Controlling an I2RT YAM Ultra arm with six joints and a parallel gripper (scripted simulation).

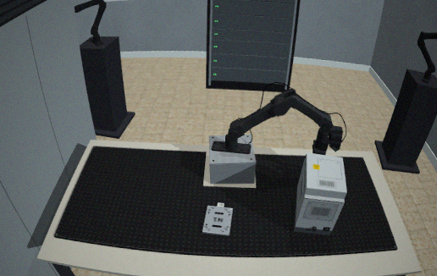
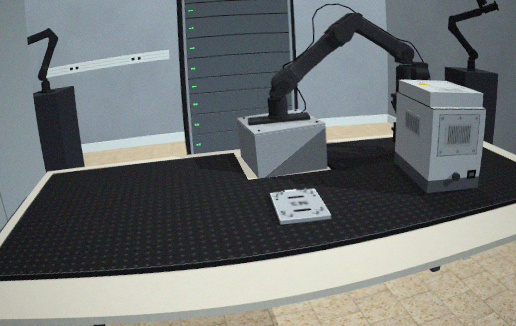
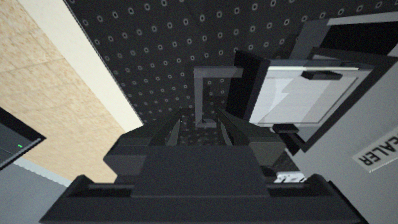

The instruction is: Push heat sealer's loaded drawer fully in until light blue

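Now: the dark drawer 110 mm ahead of my hand and 40 mm below it.
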